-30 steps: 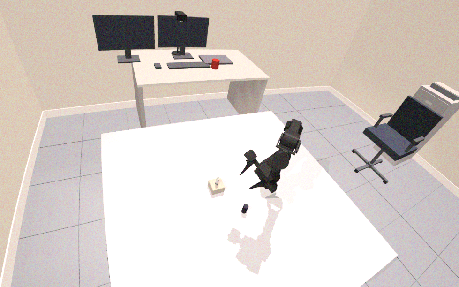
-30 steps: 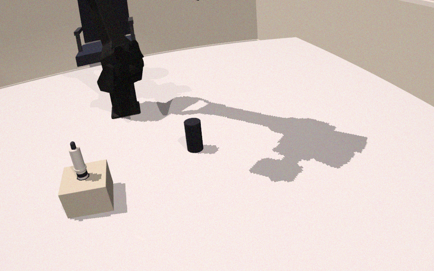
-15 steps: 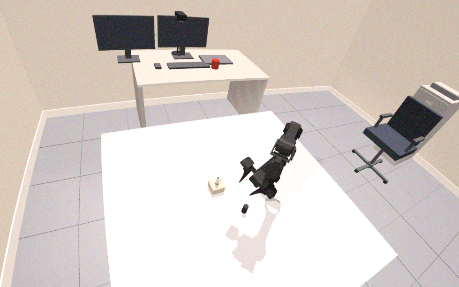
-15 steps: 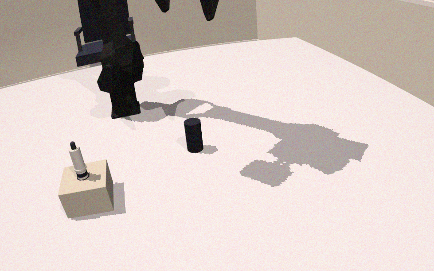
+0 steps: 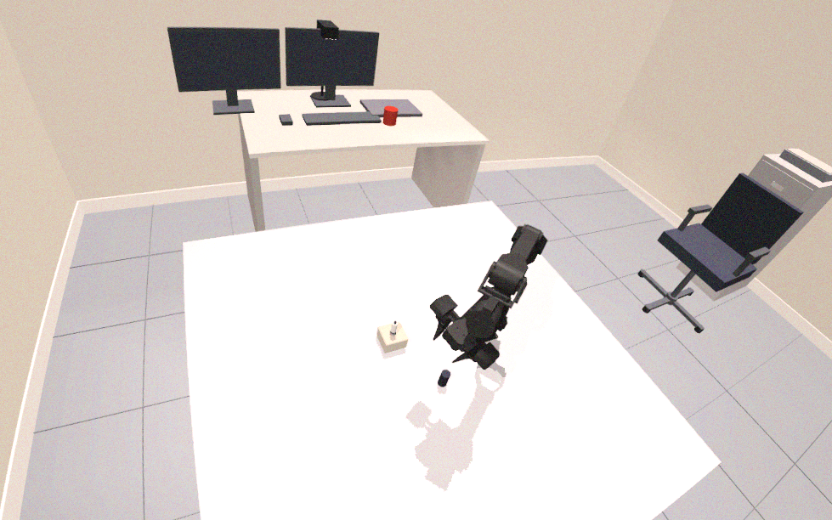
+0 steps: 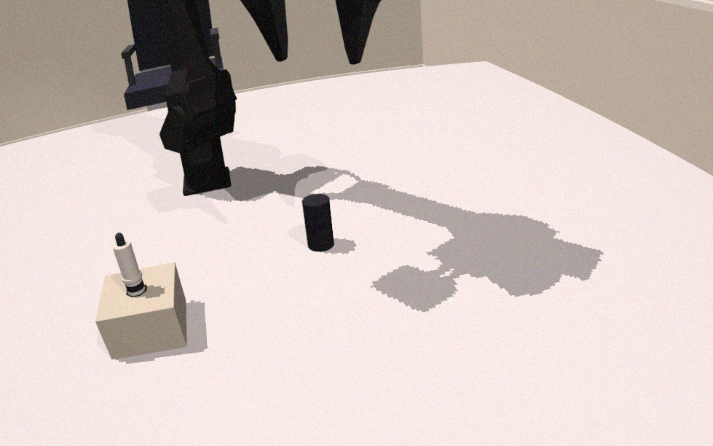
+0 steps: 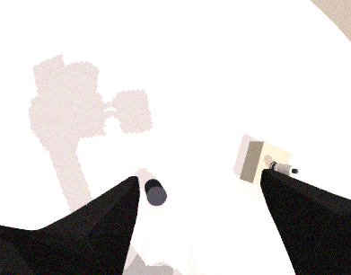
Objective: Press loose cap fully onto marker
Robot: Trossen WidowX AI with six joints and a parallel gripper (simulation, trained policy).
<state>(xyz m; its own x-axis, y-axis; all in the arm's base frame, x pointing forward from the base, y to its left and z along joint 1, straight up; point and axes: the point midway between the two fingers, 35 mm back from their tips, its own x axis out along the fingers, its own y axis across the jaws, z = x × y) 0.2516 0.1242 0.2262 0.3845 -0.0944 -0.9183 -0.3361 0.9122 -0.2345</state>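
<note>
The black cap is 5 cm behind my gripper tip, 1 cm to the right of it and 17 cm below it. Round my gripper tip: beige holder block: 3 cm ahead, 18 cm to the right, 17 cm below.
</note>
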